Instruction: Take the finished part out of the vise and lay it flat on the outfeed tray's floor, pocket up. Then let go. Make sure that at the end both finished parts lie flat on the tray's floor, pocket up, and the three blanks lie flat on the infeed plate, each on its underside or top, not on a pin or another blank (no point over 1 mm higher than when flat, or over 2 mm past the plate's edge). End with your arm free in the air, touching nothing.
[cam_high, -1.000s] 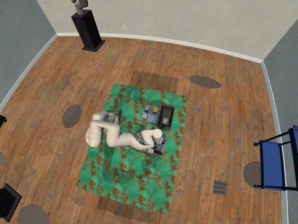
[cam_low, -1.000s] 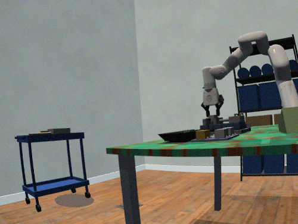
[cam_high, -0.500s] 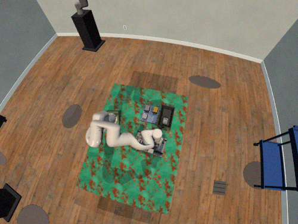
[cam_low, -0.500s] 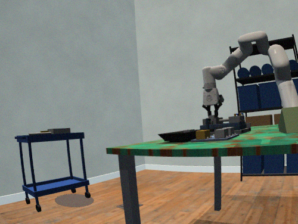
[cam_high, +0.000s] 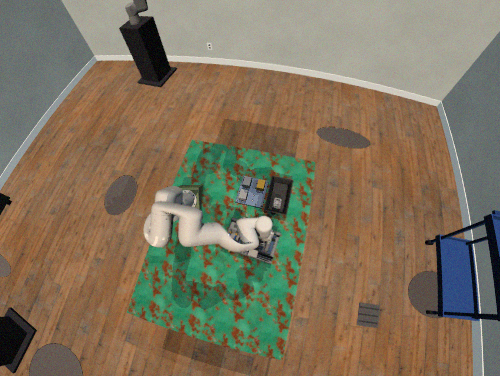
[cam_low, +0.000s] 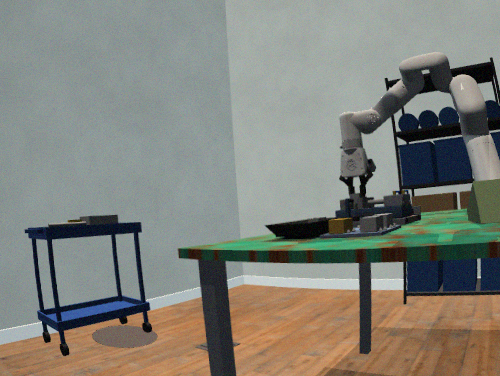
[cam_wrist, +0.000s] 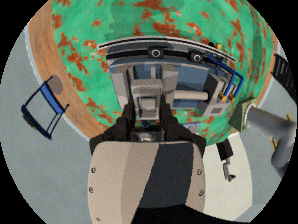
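Now: the vise 6 cm behind my hand and 8 cm below it. Also, from my hand: yellow block (13 cm behind, 34 cm to the left, 10 cm below); then blue-grey plate (17 cm behind, 29 cm to the left, 12 cm below).
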